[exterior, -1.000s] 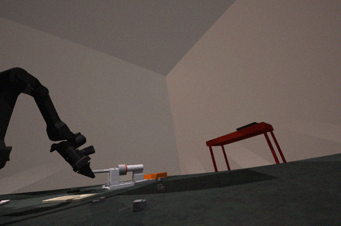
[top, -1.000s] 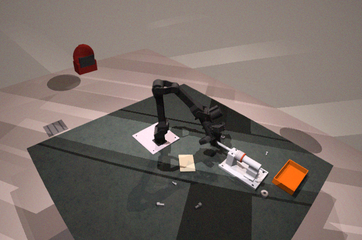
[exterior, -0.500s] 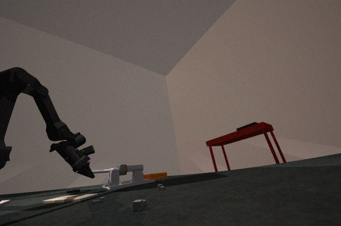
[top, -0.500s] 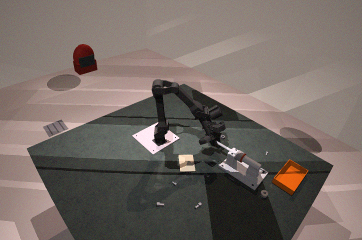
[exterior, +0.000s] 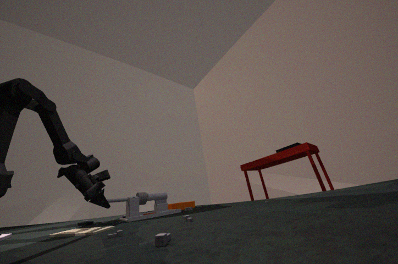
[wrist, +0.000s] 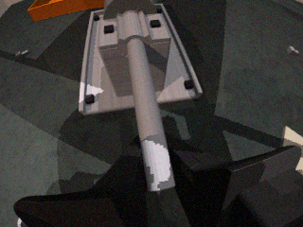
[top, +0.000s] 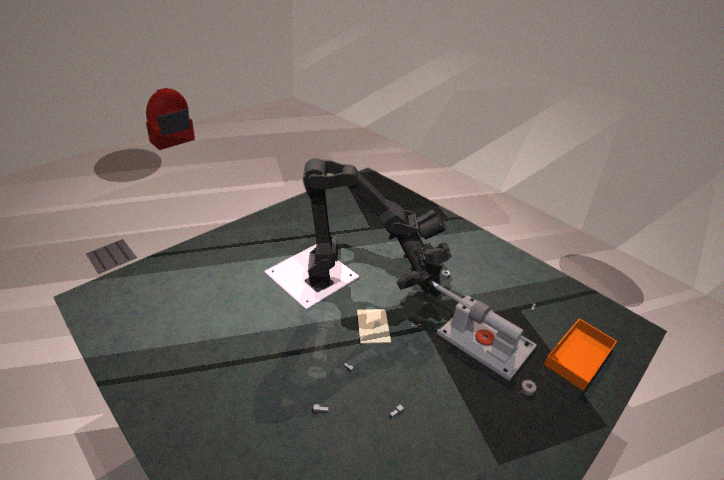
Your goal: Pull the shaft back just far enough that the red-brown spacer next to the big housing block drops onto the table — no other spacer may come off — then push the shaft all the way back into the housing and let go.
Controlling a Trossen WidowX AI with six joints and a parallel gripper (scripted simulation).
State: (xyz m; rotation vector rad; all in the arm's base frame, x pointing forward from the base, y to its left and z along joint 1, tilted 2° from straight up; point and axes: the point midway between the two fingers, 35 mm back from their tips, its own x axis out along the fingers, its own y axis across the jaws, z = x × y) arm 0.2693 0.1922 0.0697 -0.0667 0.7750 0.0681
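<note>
Now: the shaft 60 mm ahead of my gripper tip and 20 mm above it. Round my gripper tip: orange tray: 380 mm ahead, 170 mm to the left, 50 mm below; then cream pad: 190 mm to the right, 70 mm behind, 50 mm below.
</note>
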